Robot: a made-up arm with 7 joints. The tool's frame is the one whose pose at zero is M. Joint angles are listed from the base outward.
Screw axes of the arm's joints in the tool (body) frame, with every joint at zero. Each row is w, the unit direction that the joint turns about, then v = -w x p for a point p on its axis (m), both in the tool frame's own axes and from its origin. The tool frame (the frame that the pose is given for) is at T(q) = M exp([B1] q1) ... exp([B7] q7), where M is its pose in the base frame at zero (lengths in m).
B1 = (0, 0, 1, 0.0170, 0.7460, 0.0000)
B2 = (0, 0, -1, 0.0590, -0.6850, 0.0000)
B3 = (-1, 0, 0, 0.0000, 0.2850, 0.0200)
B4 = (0, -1, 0, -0.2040, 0.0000, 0.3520)
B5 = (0, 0, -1, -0.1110, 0.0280, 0.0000)
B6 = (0, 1, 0, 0.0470, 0.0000, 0.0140)
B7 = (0, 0, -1, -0.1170, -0.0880, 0.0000)
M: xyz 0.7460 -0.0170 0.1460 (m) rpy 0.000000 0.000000 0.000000 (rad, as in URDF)
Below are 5 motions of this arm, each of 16 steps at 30 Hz.
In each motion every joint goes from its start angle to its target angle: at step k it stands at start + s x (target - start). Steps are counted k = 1, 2, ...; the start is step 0. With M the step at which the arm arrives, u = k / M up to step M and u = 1 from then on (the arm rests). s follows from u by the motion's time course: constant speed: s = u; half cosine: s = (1 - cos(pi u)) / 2; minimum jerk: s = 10 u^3 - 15 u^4 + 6 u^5.
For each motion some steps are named. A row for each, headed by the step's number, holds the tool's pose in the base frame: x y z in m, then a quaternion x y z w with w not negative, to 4 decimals.
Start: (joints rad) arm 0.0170 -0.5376 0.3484 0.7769 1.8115 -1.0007 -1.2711
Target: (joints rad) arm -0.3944 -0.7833 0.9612 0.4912 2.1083 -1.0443 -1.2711
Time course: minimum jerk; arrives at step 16
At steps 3, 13, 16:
3: 0.2950 0.5123 0.3224 -0.3720 -0.5131 -0.1330 0.7620
13: 0.3999 0.6291 0.0726 -0.6224 -0.4677 -0.2353 0.5818
16: 0.4082 0.6298 0.0576 -0.6339 -0.4648 -0.2420 0.5689

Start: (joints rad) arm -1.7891 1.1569 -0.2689 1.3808 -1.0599 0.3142 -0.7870
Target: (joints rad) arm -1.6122 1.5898 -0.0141 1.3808 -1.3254 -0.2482 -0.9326
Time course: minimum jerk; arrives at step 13
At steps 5, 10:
5: -0.2873 -0.1707 0.3882 -0.3837 0.4665 -0.4861 0.6315
10: -0.2826 -0.2220 0.3592 -0.3583 0.5554 -0.3005 0.6876

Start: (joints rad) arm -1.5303 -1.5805 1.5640 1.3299 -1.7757 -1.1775 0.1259
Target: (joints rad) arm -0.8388 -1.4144 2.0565 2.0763 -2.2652 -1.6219 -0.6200
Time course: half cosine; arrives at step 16
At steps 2, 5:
2: 0.1730 0.6435 -0.1982 -0.1844 0.1194 0.9709 0.0950
5: 0.0336 0.6132 -0.2649 0.1526 -0.2005 -0.9632 0.0933

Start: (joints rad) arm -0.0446 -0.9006 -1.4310 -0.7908 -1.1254 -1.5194 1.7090
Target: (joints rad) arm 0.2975 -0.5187 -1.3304 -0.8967 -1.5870 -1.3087 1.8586
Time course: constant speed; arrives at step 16
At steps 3, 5, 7, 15, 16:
3: 0.1819 0.5718 -0.1877 0.5908 0.7658 -0.1058 0.2311
5: 0.1844 0.5732 -0.1948 0.5803 0.7781 -0.0788 0.2274
7: 0.1870 0.5751 -0.2022 0.5693 0.7894 -0.0517 0.2238
15: 0.1983 0.5878 -0.2331 0.5227 0.8240 0.0559 0.2113
16: 0.1997 0.5900 -0.2371 0.5167 0.8272 0.0692 0.2098

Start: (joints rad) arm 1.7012 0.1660 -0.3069 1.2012 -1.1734 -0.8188 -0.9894
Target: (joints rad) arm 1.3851 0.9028 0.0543 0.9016 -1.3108 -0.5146 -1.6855
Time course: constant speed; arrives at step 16
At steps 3, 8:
3: 0.0859 0.3446 0.3516 -0.0305 0.7355 -0.6166 0.2791
8: 0.1413 0.3766 0.3283 0.1829 0.6292 -0.7009 0.2817

